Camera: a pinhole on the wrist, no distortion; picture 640 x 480 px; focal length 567.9 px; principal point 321.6 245.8 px. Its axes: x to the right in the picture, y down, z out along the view. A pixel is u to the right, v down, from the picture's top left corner.
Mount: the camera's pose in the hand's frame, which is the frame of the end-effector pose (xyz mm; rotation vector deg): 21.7 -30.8 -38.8 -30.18 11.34 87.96
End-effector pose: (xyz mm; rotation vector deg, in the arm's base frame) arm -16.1 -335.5 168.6 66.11 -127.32 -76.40
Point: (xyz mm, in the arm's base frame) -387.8 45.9 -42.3
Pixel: 171 170
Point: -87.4 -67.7 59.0
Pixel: 129 429
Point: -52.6 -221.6 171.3
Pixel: 356 436
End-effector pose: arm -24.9 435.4 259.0 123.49 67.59 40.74
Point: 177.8 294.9 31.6
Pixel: 126 263
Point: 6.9 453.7 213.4
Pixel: 101 111
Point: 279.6 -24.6 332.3
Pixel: 610 439
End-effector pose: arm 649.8 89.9 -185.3 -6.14 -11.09 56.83
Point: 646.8 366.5 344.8
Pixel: outside the picture
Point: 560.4 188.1 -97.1
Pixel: 520 65
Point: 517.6 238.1 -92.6
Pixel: 618 29
